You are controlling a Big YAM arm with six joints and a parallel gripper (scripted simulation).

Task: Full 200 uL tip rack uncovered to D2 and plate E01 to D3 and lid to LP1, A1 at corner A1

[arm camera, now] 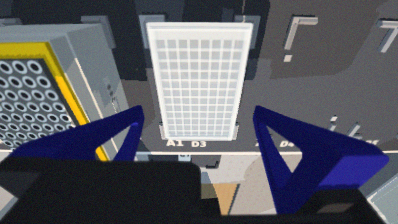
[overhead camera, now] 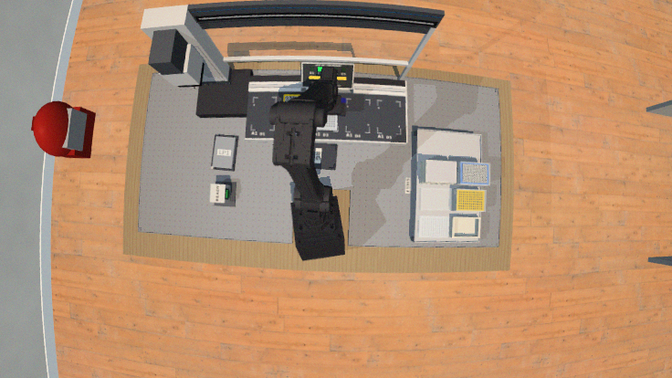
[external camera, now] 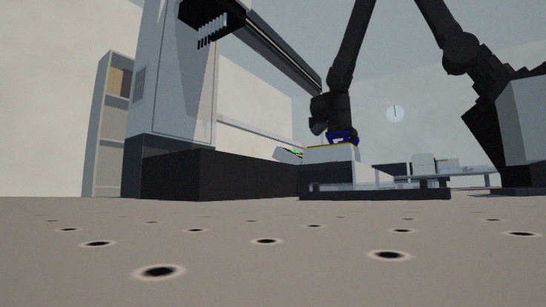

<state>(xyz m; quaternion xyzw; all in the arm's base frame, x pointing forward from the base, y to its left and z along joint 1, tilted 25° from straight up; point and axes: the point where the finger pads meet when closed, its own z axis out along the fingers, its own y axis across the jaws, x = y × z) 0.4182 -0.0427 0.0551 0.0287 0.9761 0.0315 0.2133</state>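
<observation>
Now: hand 4 cm above the sample plate. From my hand the other things lie so: regrip nest RG: 16 cm behind, 3 cm to the left, 10 cm below; shelf label: 28 cm behind, 33 cm to the right, 11 cm below; yellow tip rack: 12 cm to the left.
</observation>
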